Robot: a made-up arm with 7 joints.
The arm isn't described. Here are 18 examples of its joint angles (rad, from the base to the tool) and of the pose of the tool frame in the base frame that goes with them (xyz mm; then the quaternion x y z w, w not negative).
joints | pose
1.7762 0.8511 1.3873 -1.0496 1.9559 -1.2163 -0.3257 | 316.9 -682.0 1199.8 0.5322 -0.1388 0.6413 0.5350
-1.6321 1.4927 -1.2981 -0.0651 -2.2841 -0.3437 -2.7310 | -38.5 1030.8 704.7 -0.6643 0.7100 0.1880 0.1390
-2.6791 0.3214 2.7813 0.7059 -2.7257 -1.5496 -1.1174 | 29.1 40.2 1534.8 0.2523 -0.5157 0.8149 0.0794
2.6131 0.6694 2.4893 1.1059 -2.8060 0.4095 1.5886 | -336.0 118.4 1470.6 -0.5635 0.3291 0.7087 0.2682
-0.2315 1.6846 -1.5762 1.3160 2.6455 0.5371 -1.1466 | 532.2 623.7 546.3 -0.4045 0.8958 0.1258 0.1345
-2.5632 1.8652 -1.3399 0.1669 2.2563 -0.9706 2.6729 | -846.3 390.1 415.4 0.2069 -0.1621 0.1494 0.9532
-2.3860 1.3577 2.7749 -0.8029 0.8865 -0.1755 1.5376 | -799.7 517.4 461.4 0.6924 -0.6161 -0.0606 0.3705
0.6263 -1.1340 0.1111 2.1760 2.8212 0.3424 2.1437 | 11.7 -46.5 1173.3 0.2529 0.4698 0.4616 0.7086
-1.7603 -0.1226 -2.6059 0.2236 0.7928 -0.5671 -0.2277 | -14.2 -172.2 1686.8 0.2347 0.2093 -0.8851 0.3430
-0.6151 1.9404 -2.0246 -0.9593 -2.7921 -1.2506 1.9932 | 757.9 172.2 211.5 -0.5191 -0.2293 -0.6605 0.4917
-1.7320 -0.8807 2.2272 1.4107 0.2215 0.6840 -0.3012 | 451.8 -495.4 781.3 -0.4144 -0.8332 -0.3292 0.1601
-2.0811 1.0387 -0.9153 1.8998 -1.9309 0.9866 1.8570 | -576.1 155.6 630.4 0.7506 0.0059 -0.1500 0.6434
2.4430 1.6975 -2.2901 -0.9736 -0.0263 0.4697 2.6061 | -819.5 -275.1 248.0 -0.9599 -0.1519 0.1697 0.1637
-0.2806 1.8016 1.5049 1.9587 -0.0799 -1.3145 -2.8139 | 473.9 -272.0 549.2 0.4450 0.7193 0.4644 0.2626
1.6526 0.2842 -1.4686 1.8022 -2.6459 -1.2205 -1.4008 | 407.2 -265.1 970.9 0.5830 -0.6224 0.4466 0.2707
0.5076 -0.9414 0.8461 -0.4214 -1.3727 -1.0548 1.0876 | -678.2 510.2 1117.7 0.0899 -0.5777 0.0071 0.8113
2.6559 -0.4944 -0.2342 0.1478 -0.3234 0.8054 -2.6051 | 345.1 100.5 1648.4 0.1919 0.2907 0.3580 0.8663
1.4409 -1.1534 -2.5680 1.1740 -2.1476 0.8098 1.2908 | 109.4 798.2 619.4 0.6201 -0.7292 -0.2276 0.1788
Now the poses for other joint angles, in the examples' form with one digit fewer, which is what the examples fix.
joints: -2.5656 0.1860 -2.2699 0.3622 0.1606 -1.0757 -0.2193
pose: -178 -6 1656 0.021 0.026 -0.592 0.806
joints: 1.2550 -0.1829 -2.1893 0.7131 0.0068 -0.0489 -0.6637
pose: 183 386 1529 -0.316 0.655 0.554 0.406
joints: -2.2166 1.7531 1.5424 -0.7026 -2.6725 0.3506 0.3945
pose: -853 461 485 0.878 -0.224 -0.142 0.398
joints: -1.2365 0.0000 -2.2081 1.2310 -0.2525 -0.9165 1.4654
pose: -409 -47 1388 -0.501 0.227 0.728 0.411
